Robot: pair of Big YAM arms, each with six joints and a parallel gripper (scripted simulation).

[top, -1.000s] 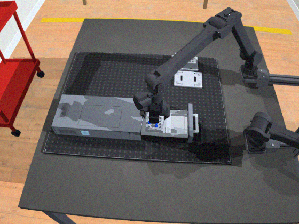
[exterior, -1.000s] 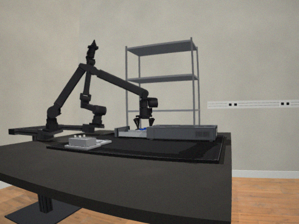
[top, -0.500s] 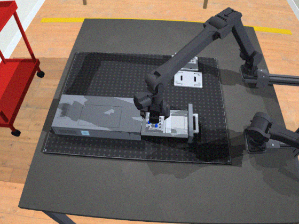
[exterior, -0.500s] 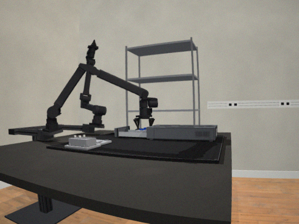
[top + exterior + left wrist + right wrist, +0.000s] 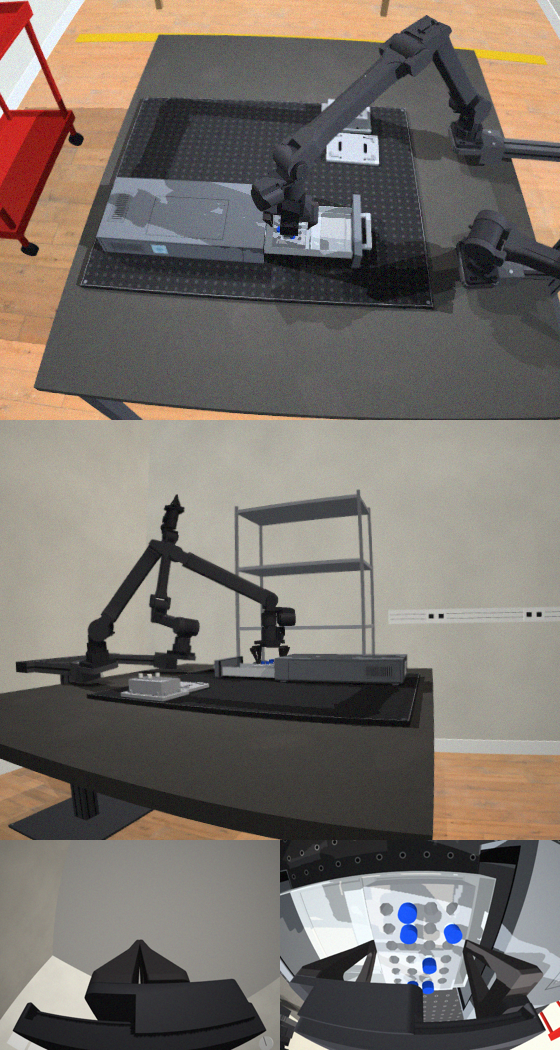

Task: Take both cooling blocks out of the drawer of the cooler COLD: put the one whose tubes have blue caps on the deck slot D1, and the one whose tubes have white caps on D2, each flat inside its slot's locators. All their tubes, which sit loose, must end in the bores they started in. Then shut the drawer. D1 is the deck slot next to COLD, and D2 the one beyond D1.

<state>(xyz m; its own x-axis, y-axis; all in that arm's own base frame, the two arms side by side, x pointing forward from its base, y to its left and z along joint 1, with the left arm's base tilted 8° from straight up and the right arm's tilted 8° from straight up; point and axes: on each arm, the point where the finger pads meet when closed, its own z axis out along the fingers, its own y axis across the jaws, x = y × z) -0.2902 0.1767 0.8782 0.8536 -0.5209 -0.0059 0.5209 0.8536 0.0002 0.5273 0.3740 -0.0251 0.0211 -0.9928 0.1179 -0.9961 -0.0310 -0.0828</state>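
Note:
Right now the cooler COLD is 10 cm ahead of my right hand, 1 cm to the left of it and 1 cm below it. The rest, counted from my right hand: slot D1 (15 cm behind, 35 cm to the right, 4 cm below); then slot D2 (11 cm behind, 49 cm to the right, 4 cm below); then perforated deck (10 cm ahead, 17 cm to the right, 6 cm below).

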